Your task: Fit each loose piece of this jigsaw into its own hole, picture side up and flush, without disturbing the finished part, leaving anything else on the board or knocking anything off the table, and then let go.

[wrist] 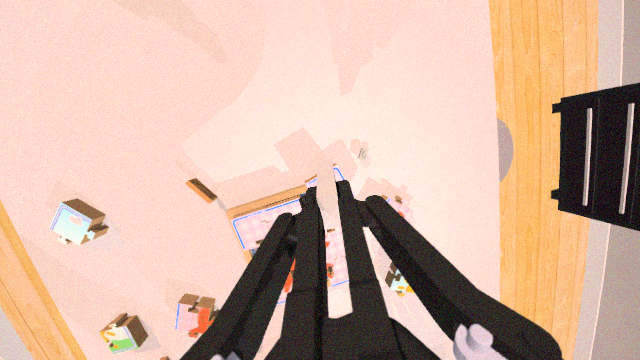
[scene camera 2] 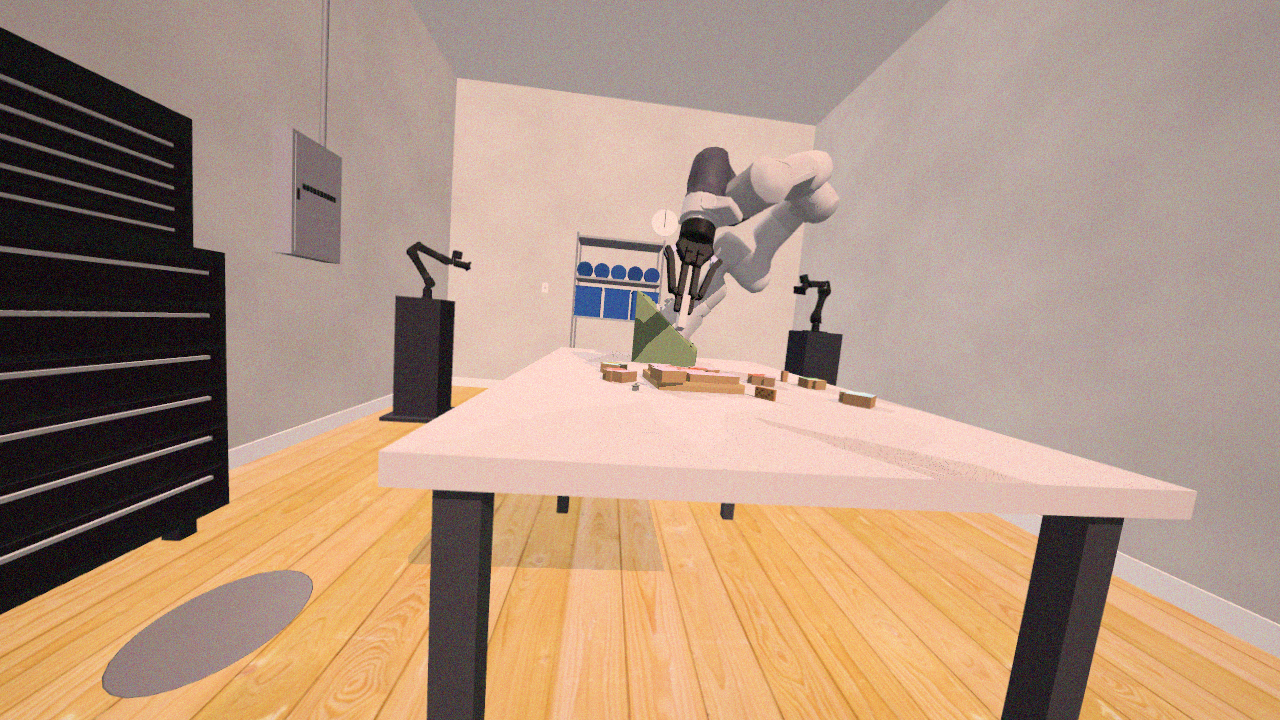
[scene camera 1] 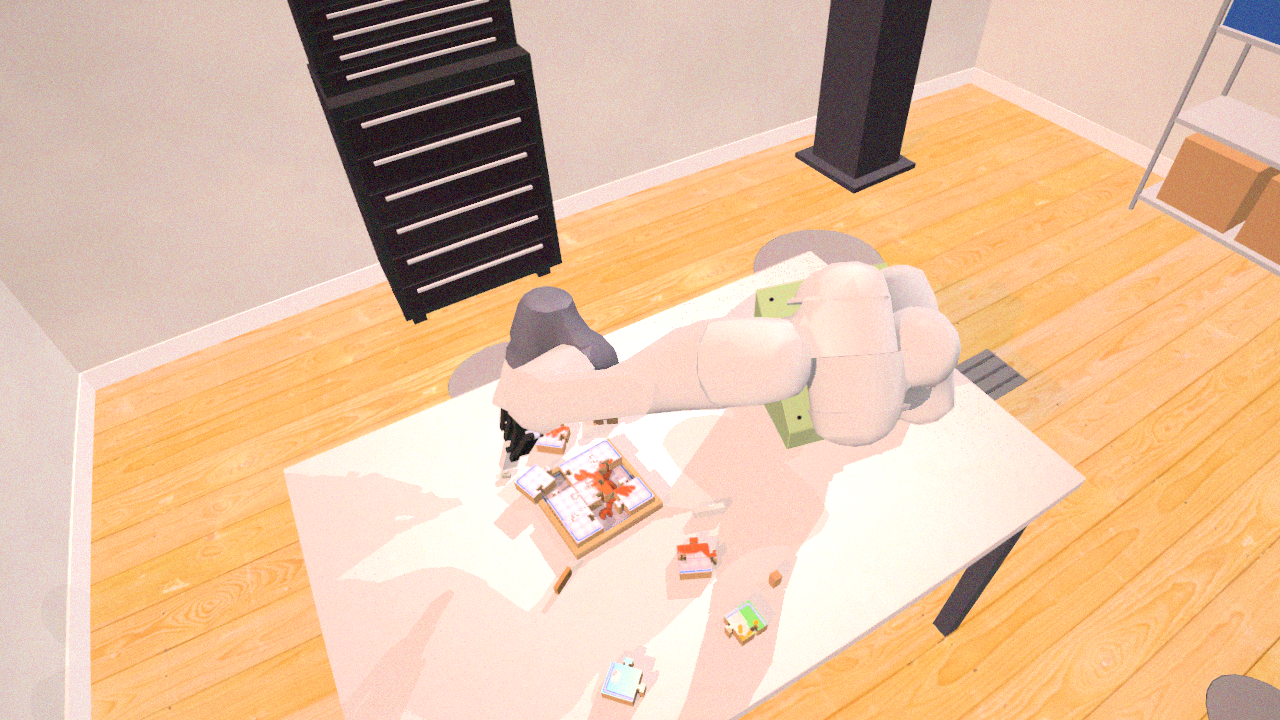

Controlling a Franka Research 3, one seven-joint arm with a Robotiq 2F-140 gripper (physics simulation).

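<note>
The wooden jigsaw board point(scene camera 1: 619, 532) point(wrist: 264, 203) point(scene camera 2: 716, 387) lies mid-table with a pink checked crab picture partly filled. My gripper point(scene camera 1: 513, 455) point(scene camera 2: 685, 315) point(wrist: 327, 172) is shut and empty, hanging low over the board's far-left corner. A pink blue-edged piece point(scene camera 1: 536, 482) lies at that corner; I cannot tell whether it is seated. Another crab piece point(scene camera 1: 555, 439) point(wrist: 399, 206) lies just behind the board. A crab piece point(scene camera 1: 696, 555) point(wrist: 194, 313), a green piece point(scene camera 1: 745, 620) point(wrist: 123, 333) and a light blue piece point(scene camera 1: 623, 680) point(wrist: 76, 221) lie loose in front.
A green wedge block point(scene camera 1: 789, 416) point(scene camera 2: 660, 345) stands by the arm's base. A small brown domino point(scene camera 1: 562, 580) point(wrist: 201, 190) and a brown ball point(scene camera 1: 775, 577) lie near the board. A small piece point(wrist: 396, 281) lies beside my fingers. The table edge point(wrist: 492, 178) is close on the right.
</note>
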